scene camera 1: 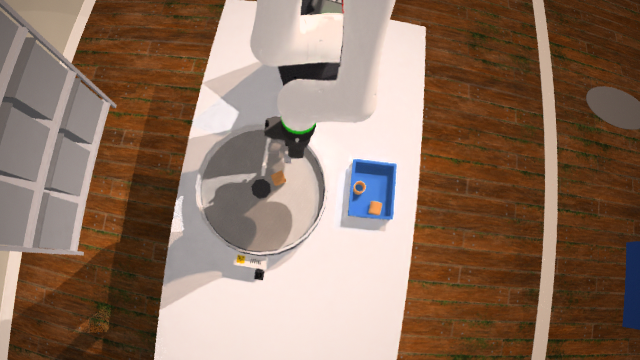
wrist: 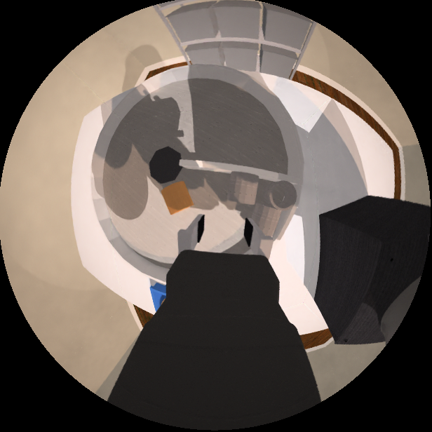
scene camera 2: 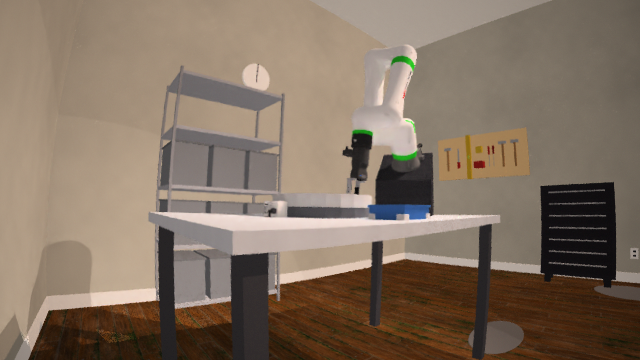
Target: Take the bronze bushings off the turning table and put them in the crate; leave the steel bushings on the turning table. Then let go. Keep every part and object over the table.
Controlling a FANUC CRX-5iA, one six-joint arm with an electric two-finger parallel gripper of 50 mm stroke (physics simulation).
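Places are measured from the arm's base along level axes (x ahead, y left, z up), in metres.
Pixels of known places: gripper, fingertip midpoint: (scene camera 1: 288, 153); arm's base at its link origin: (scene camera 2: 405, 165).
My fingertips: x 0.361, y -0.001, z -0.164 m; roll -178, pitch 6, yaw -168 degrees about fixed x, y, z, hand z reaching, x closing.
Note:
For each thing: its top centre in the pictures, then the offset to it from my fingertips. "spot": a spot on its surface instead.
- blue crate at its top centre: (scene camera 1: 373, 188) (scene camera 2: 400, 204) dy +0.294, dx +0.024, dz -0.048 m
- black hub at its top centre: (scene camera 1: 261, 188) dy -0.055, dx +0.125, dz -0.037 m
- small black knob at a spot on its surface: (scene camera 1: 259, 274) spot: dy +0.015, dx +0.391, dz -0.073 m
One bronze bushing (scene camera 1: 279, 178) (wrist: 177, 197) lies on its side on the turning table (scene camera 1: 305, 200) (scene camera 2: 327, 201) near the hub. Three grey steel bushings stay close together by the rim in the wrist view: one lying (wrist: 245, 187), one upright (wrist: 283, 194) and one lying (wrist: 268, 221). In the blue crate (scene camera 1: 376, 173) (scene camera 2: 400, 211) (wrist: 157, 295), one bronze bushing (scene camera 1: 359, 193) stands upright and another bronze bushing (scene camera 1: 375, 208) lies on its side. My gripper (scene camera 2: 353, 189) (wrist: 224, 224) is open and empty above the turning table, between the loose bronze bushing and the steel ones, touching neither.
A black hub (scene camera 1: 260, 188) (wrist: 166, 164) stands at the turning table's centre, with a thin pale bar (wrist: 230, 168) running from it to the rim. The raised rim surrounds the parts. A small black knob (scene camera 1: 259, 274) is on the turning table's outer side. A grey shelf rack (scene camera 2: 282, 150) stands beyond the table.

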